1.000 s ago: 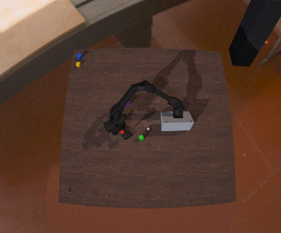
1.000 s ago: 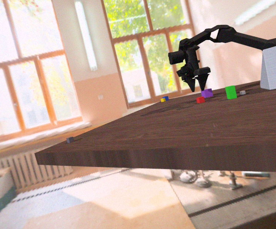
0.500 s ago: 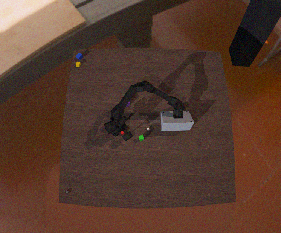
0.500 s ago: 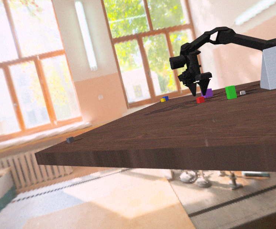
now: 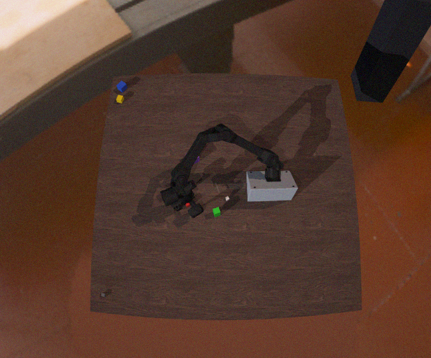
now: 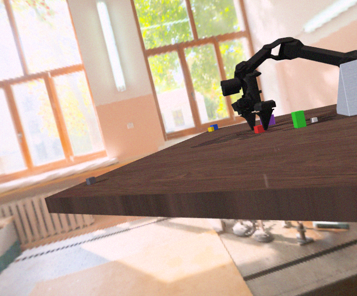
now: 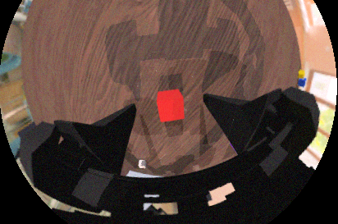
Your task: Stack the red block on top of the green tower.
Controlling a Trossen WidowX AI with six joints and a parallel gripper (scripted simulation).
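The red block lies right at my gripper tip. The rest, counted from my gripper tip: purple block: 2 cm behind, 22 cm to the right, 1 cm above; then yellow block: 39 cm ahead, 58 cm to the right, 1 cm above; then small white block: 18 cm behind, 2 cm to the right.
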